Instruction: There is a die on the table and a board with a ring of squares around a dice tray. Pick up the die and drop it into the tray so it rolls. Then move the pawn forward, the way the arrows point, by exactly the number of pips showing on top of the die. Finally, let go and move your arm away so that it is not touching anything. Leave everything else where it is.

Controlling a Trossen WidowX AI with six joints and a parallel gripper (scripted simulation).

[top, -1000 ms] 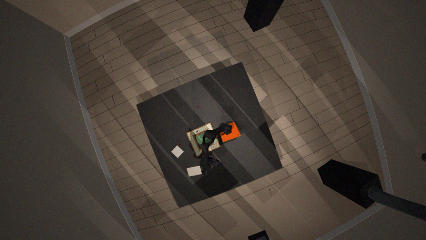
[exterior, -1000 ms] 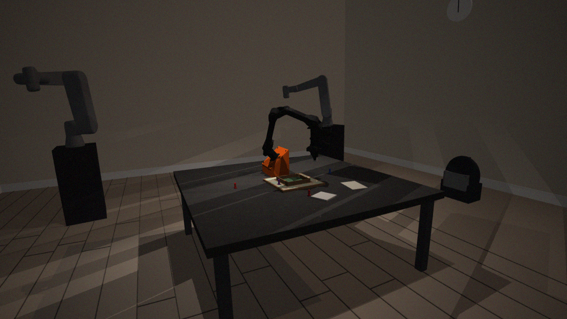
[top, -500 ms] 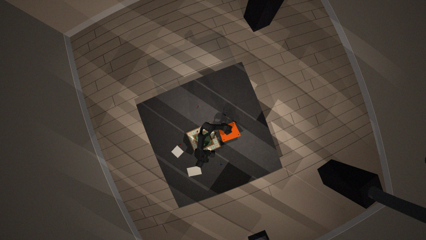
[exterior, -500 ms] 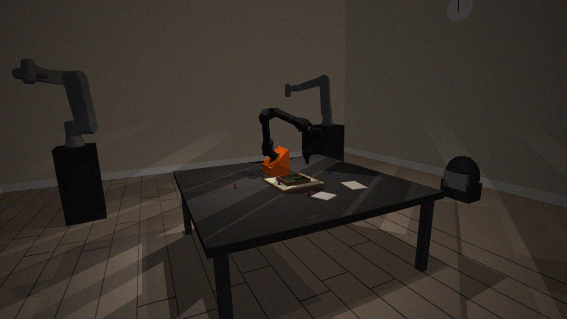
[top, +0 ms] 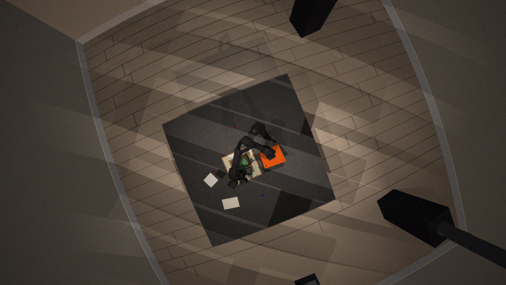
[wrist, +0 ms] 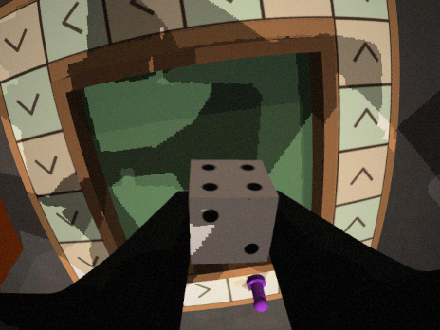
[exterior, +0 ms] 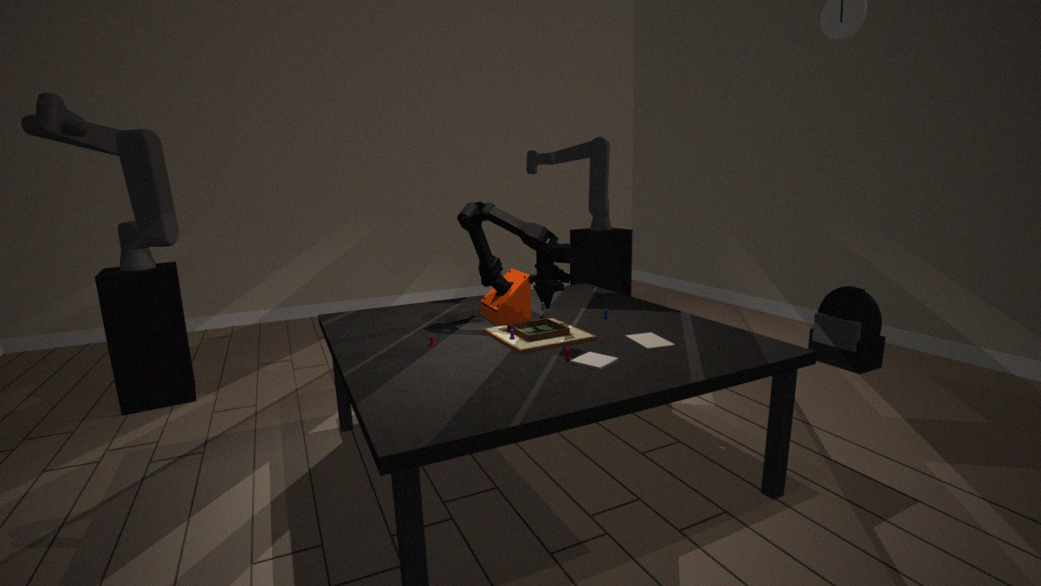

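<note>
Now: the purple pawn 14 cm to the right of my gripper tip and 7 cm below it. Round my gripper tip: dice tray (9 cm below, 3 cm to the right, 1 cm behind); white die (right at my gripper tip); white pyramid-like block (31 cm ahead, 9 cm below, 5 cm to the right).
</note>
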